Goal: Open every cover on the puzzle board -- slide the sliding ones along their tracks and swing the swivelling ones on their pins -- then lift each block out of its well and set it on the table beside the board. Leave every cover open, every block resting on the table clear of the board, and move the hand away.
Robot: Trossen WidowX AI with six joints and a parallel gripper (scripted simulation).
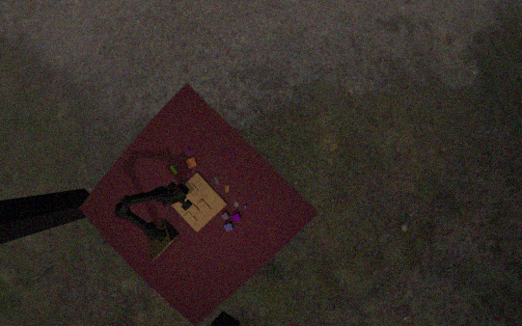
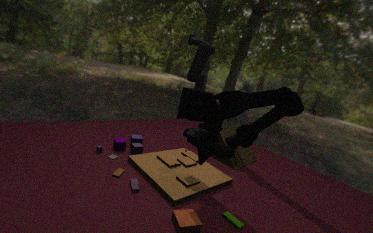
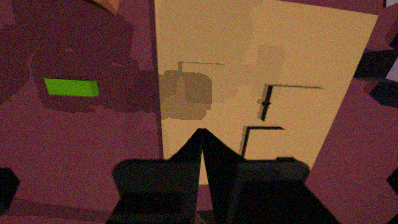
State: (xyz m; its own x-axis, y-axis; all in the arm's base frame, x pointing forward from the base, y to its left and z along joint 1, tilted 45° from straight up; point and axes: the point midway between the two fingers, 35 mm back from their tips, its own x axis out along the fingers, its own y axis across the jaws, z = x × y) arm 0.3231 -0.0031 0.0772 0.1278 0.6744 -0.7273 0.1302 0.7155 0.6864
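Right now the grey bar is 190 mm ahead of my gripper tip, 100 mm to the right of it and 80 mm below it. The rest, counted from my gripper tip: green bar: 180 mm to the left, 80 mm below, 60 mm ahead; then orange block: 180 mm ahead, 100 mm to the left, 70 mm below; then flat orange tile: 190 mm to the right, 190 mm ahead, 80 mm below.
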